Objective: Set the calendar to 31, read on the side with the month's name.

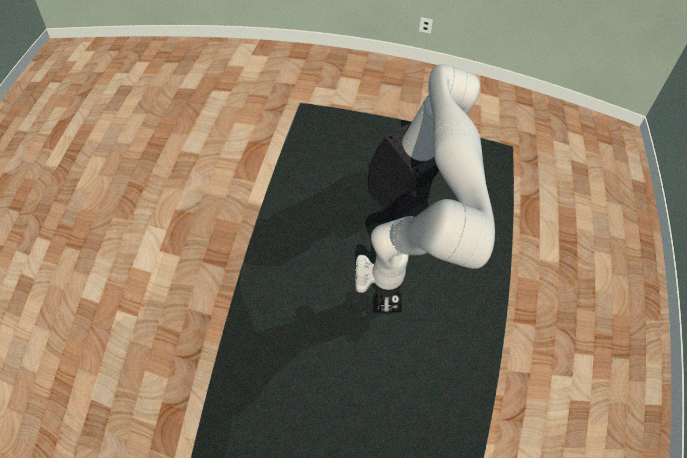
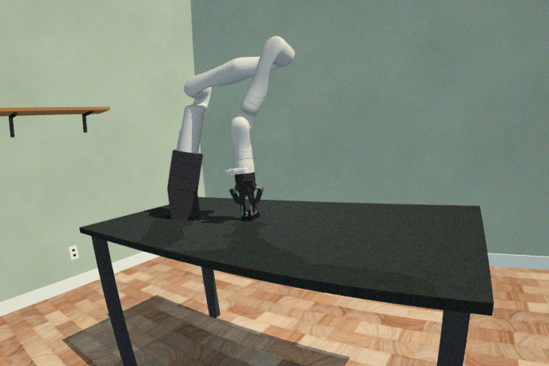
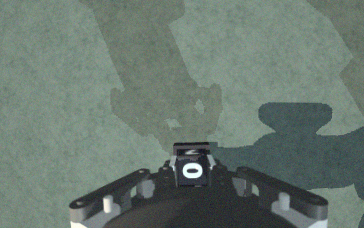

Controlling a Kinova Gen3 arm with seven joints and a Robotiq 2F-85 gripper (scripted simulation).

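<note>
The black calendar tray lies 2 cm to the left of my hand and 3 cm below it.
</note>
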